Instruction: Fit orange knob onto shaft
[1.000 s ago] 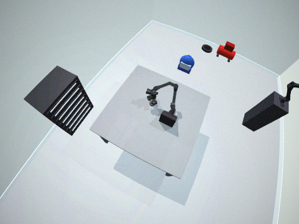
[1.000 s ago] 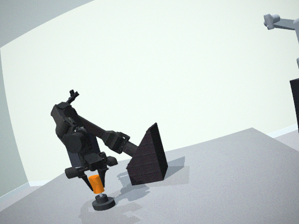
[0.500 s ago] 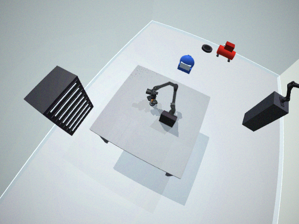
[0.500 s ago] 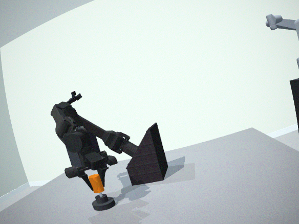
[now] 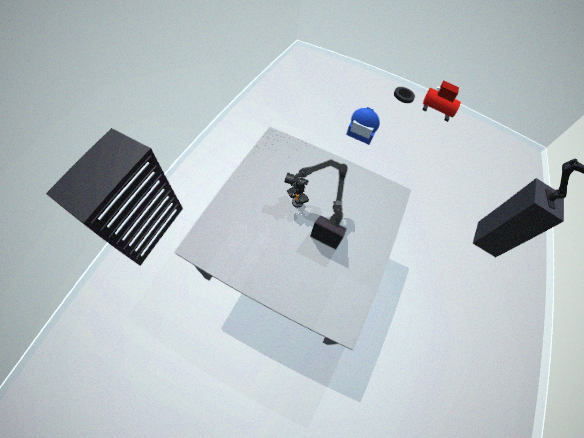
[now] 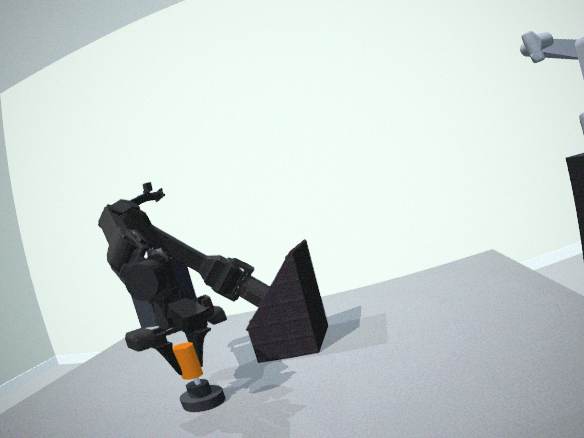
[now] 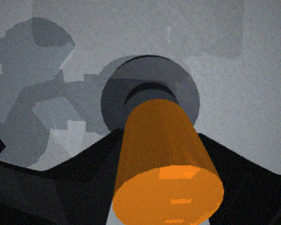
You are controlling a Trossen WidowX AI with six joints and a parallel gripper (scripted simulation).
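My gripper tip is 40 mm above the dark round pedestal. From my gripper tip the other things lie so: orange knob (30 mm above).
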